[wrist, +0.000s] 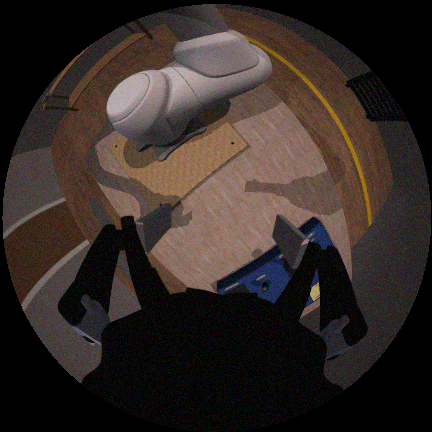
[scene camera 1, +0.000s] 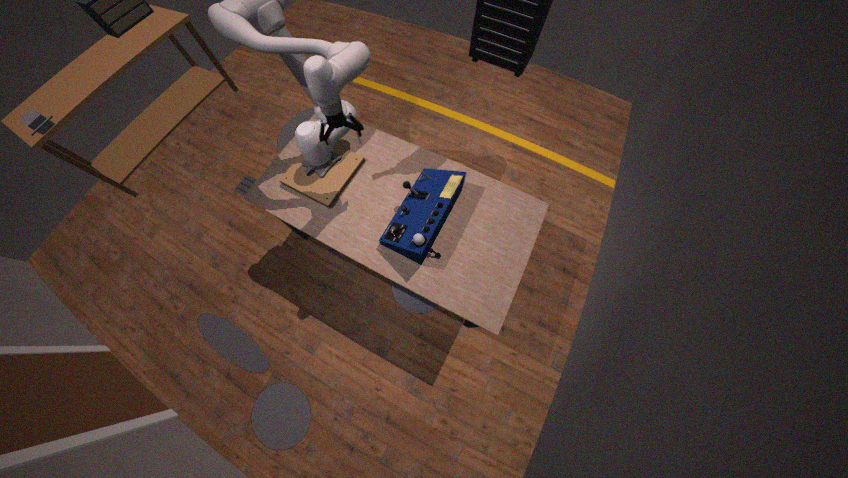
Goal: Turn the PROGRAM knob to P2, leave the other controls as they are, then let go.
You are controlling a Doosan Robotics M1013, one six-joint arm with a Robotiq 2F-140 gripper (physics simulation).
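Frame: origin at the arm's base, x ahead, y left, z up, level; millimetres.
Seen in the pictures: gripper, fingertip midpoint: [wrist: 222, 220] [scene camera 1: 346, 144]; arm's base, link origin: [wrist: 169, 125] [scene camera 1: 322, 161].
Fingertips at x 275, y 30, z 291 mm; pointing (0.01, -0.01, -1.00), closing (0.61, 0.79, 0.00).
Offsets run from my fingertips to a thing's top centre. "spot": to the spot under its first point.
A blue control panel {spot: dz -208, dx +422, dy +27 mm} [scene camera 1: 422, 204] [wrist: 281, 275] lies on the table. Its labels are too small to read, so I cannot tell which control is the PROGRAM knob or where it points. A dark knob {dz -196, dx +382, dy -167 mm} [scene camera 1: 396, 231] on a square plate sits near one end, and a small black knob {dz -190, dx +361, dy -48 mm} [scene camera 1: 404, 210] [wrist: 265, 286] sits near the middle. My gripper [scene camera 1: 342, 138] [wrist: 222, 220] is open and empty, high above the table near the arm's base and apart from the panel. In the wrist view, its right finger and body hide parts of the panel.
The panel also carries a ball-topped lever {dz -165, dx +296, dy +65 mm} [scene camera 1: 406, 185], a white round knob {spot: dz -114, dx +533, dy -170 mm} [scene camera 1: 418, 239], several small black knobs and a yellow label {spot: dz -159, dx +497, dy +179 mm} [scene camera 1: 451, 185] [wrist: 315, 292]. The arm's base stands on a wooden board [scene camera 1: 335, 190] [wrist: 185, 172]. A dark rack [scene camera 1: 503, 64] stands beyond the table.
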